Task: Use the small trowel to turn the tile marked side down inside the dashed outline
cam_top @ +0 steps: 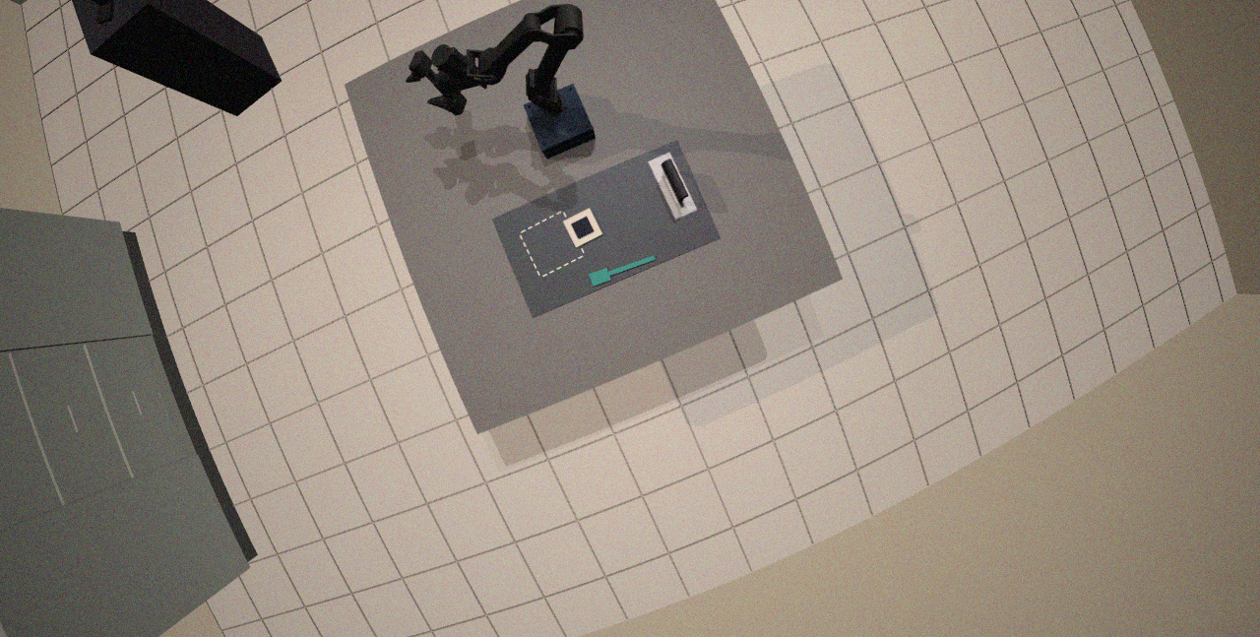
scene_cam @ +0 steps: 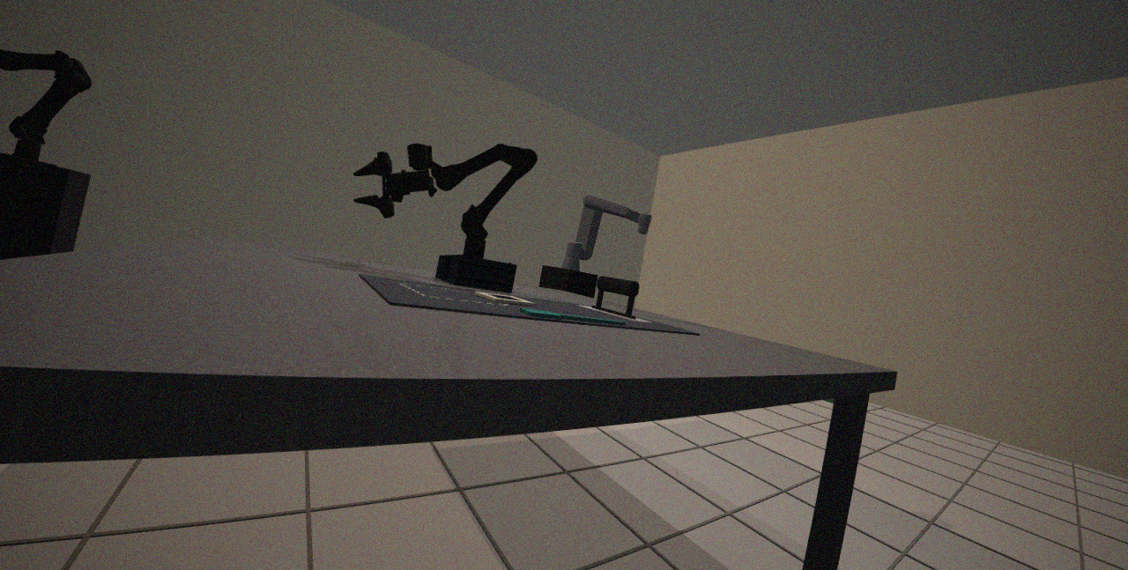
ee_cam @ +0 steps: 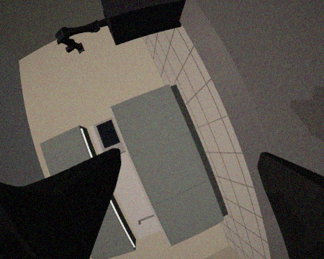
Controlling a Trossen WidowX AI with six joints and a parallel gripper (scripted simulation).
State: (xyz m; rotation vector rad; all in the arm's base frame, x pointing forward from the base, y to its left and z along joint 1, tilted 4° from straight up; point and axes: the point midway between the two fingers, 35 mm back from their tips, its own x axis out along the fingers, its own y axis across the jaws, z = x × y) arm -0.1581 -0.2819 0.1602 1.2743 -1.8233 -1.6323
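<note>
Right now my gripper tip is 60 cm short of the dark-handled trowel, 50 cm to the right of it and 17 cm above it. From my gripper tip the other things lie so: teal trowel 72 cm ahead, 20 cm to the left, 20 cm below; tile 55 cm ahead, 19 cm to the left, 20 cm below; dark mat 58 cm ahead, 25 cm to the left, 23 cm below.
</note>
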